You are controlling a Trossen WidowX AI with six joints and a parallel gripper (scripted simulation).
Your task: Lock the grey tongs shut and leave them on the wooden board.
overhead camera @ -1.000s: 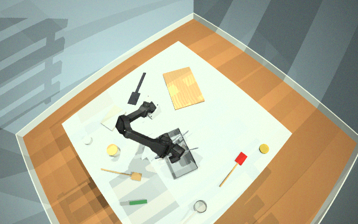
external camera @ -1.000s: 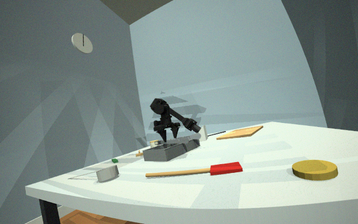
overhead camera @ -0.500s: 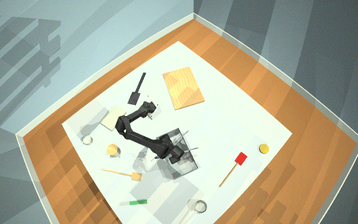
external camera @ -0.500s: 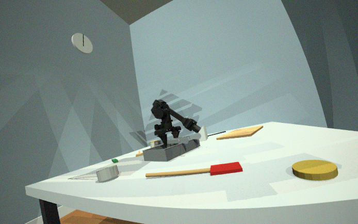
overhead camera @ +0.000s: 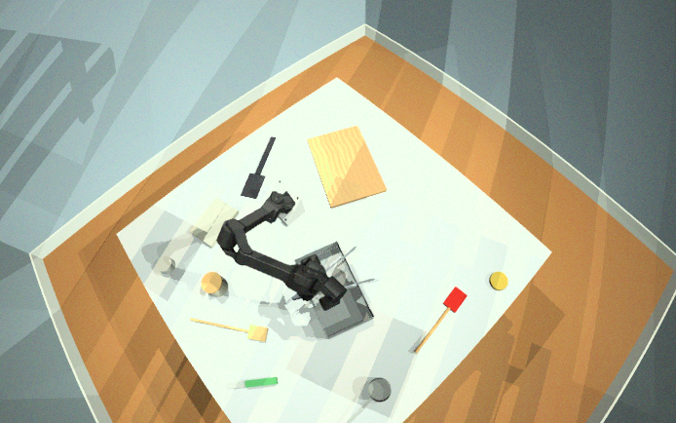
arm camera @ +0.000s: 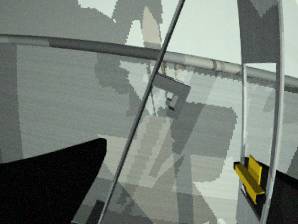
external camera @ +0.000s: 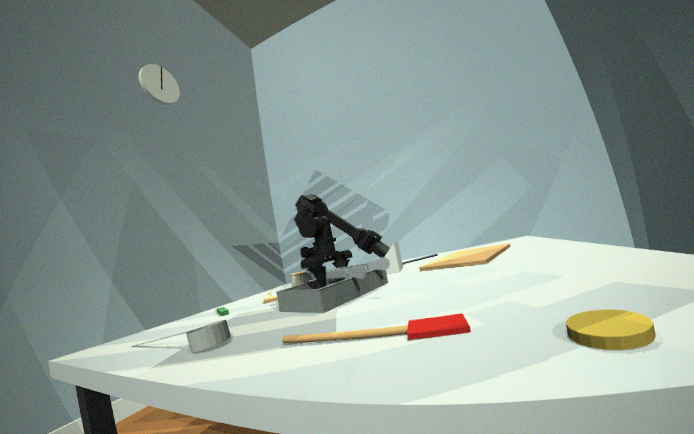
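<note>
Right now the roasting tin is 3 cm to the left of my gripper tip and 3 cm ahead of it. Round my gripper tip: red spatula: 34 cm ahead, 29 cm to the left, 2 cm below; cream pad: 48 cm behind, 20 cm to the right, 2 cm below; yellow mark: 4 cm above, 3 cm behind, 1 cm to the right.
</note>
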